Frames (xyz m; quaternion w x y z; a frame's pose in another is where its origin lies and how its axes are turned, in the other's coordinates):
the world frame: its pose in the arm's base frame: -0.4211 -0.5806 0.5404 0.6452 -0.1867 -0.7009 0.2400
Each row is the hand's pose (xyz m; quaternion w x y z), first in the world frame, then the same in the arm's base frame.
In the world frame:
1: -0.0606 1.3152 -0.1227 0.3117 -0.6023 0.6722 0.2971
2: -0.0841 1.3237 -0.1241 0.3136 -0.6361 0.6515 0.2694
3: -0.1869 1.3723 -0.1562 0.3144 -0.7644 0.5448 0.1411
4: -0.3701 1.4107 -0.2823 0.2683 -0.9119 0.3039 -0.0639
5: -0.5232 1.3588 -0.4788 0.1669 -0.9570 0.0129 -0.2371
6: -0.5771 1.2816 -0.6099 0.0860 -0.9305 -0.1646 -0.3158
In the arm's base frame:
1: -0.3563 0.4685 -0.2619 0.4885 -0.8163 0.1261 -0.2811
2: -0.3530 0.4621 -0.2859 0.4756 -0.8141 0.0982 -0.3184
3: -0.3134 0.4461 -0.3960 0.4081 -0.7816 -0.0260 -0.4710
4: -0.1720 0.3847 -0.5609 0.2312 -0.6666 -0.2228 -0.6727
5: 0.0408 0.2737 -0.6454 0.0050 0.4855 0.3826 0.7861
6: 0.1801 0.1925 -0.6379 0.1578 0.3556 0.4487 0.8046

